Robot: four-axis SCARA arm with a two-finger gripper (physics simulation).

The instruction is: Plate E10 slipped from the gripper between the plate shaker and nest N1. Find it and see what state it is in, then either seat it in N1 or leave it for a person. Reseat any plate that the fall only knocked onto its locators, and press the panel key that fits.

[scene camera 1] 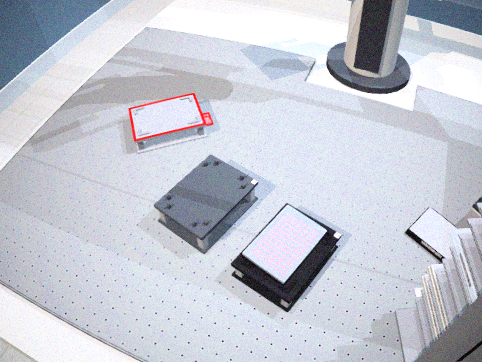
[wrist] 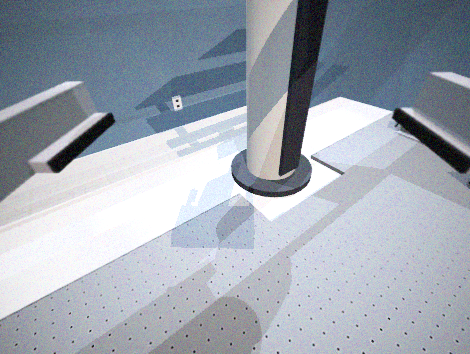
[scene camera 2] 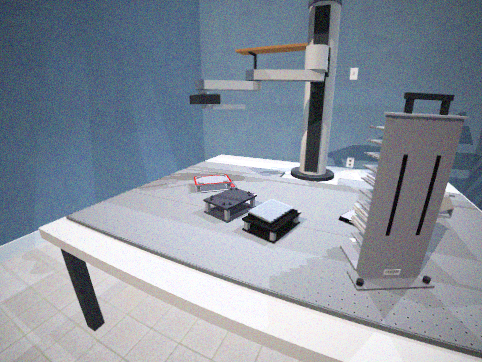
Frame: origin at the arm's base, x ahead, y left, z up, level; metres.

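Seen in the pictures: gripper, fingertip midpoint: (wrist: 248, 98) (scene camera 2: 236, 106); arm's base, origin of the base link: (scene camera 1: 368, 68) (wrist: 270, 169) (scene camera 2: 311, 174).
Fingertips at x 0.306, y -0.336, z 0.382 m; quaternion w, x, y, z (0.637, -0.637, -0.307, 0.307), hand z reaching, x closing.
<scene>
Offsets run from my fingertips to a thing's top centre. "pt": to the spot under its first point.
Plate E10 cannot be picked out by a label in any view. The dark grey nest {dx +0.332, dy +0.137, dz -0.306 m} (scene camera 1: 207, 192) (scene camera 2: 230, 198), probably N1, has a bare top with small dark locators. Beside it a pale plate with pink wells {dx +0.383, dy +0.311, dz -0.304 m} (scene camera 1: 285, 243) (scene camera 2: 271, 210) lies on a black nest {dx +0.384, dy +0.317, dz -0.321 m} (scene camera 1: 311, 270) (scene camera 2: 274, 231); whether it is fully down in its locators I cannot tell. The red-edged stand (scene camera 1: 167, 117) (scene camera 2: 212, 180) carries no plate. My gripper (scene camera 2: 232, 106) (wrist: 248, 98) is open and empty, high above the table. The plate shaker and panel keys cannot be identified.
The arm's column (scene camera 1: 375, 40) (scene camera 2: 317, 120) (wrist: 272, 100) stands at the back. A tall grey rack (scene camera 2: 412, 195) with many shelves stands at the right. A low white-topped black block {dx +0.234, dy +0.592, dz -0.355 m} (scene camera 1: 432, 230) lies near it. A small pale thing {pt dx -0.127, dy +0.871, dz -0.364 m} (wrist: 410, 134) is partly hidden by the right finger.
</scene>
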